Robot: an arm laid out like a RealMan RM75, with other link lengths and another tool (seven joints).
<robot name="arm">
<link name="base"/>
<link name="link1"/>
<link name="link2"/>
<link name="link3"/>
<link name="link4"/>
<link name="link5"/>
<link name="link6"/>
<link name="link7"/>
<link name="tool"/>
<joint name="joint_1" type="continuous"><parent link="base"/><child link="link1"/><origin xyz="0 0 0.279"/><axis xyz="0 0 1"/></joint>
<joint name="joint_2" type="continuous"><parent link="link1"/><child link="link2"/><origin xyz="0 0 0" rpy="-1.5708 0 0"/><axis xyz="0 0 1"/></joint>
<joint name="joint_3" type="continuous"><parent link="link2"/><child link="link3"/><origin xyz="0 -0.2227 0" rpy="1.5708 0 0"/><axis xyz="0 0 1"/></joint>
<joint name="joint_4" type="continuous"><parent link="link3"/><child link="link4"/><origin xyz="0 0 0" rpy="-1.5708 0 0"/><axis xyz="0 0 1"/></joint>
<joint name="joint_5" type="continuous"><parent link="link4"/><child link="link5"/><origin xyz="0 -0.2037 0" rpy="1.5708 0 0"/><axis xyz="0 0 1"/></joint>
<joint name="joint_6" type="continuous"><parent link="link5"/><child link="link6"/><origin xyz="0 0 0" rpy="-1.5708 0 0"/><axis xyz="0 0 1"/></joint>
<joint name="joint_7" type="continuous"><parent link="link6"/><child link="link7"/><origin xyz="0 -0.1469 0" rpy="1.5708 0 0"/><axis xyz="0 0 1"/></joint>
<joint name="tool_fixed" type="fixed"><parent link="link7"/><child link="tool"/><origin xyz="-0.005 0.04 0.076" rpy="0.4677 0 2.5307"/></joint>
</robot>
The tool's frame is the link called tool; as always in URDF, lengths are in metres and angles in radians. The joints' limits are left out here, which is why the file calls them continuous.
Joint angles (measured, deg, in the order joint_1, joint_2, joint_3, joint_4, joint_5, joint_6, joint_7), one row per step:
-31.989, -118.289, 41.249, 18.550, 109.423, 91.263, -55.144
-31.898, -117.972, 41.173, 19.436, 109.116, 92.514, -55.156
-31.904, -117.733, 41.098, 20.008, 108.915, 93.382, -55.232
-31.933, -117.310, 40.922, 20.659, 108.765, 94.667, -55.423
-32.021, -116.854, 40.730, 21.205, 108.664, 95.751, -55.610
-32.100, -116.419, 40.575, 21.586, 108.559, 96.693, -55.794
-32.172, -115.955, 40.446, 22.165, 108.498, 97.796, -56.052
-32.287, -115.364, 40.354, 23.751, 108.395, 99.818, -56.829
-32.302, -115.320, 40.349, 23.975, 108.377, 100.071, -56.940
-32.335, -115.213, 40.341, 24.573, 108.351, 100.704, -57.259
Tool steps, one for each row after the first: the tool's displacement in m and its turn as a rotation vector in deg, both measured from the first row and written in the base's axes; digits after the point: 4 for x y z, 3 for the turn. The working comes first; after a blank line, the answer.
Tool pose at each row, in the base's axes (x y z in m, rotation vector in deg; the steps are taken from these numbers as rounded here):
-0.1783, 0.2577, -0.0606, -45.470, 121.417, -29.528
-0.1770, 0.2585, -0.0549, -44.063, 121.570, -29.730
-0.1758, 0.2590, -0.0509, -43.120, 121.649, -29.930
-0.1745, 0.2593, -0.0451, -41.996, 121.698, -30.359
-0.1737, 0.2599, -0.0396, -41.025, 121.836, -30.671
-0.1730, 0.2603, -0.0349, -40.268, 121.905, -30.978
-0.1723, 0.2604, -0.0295, -39.386, 122.095, -31.407
-0.1701, 0.2604, -0.0203, -37.743, 122.559, -32.389
-0.1697, 0.2604, -0.0193, -37.531, 122.607, -32.533
-0.1686, 0.2602, -0.0167, -37.035, 122.745, -32.908

0.0013, 0.0008, 0.0057, 0.403, -0.409, -0.990
0.0025, 0.0013, 0.0097, 0.626, -0.706, -1.669
0.0038, 0.0016, 0.0155, 0.756, -1.116, -2.531
0.0046, 0.0022, 0.0210, 0.903, -1.372, -3.293
0.0053, 0.0026, 0.0257, 0.973, -1.611, -3.897
0.0060, 0.0027, 0.0311, 0.996, -1.793, -4.668
0.0082, 0.0027, 0.0403, 0.894, -2.038, -6.210
0.0086, 0.0027, 0.0413, 0.869, -2.081, -6.411
0.0097, 0.0025, 0.0439, 0.780, -2.160, -6.904

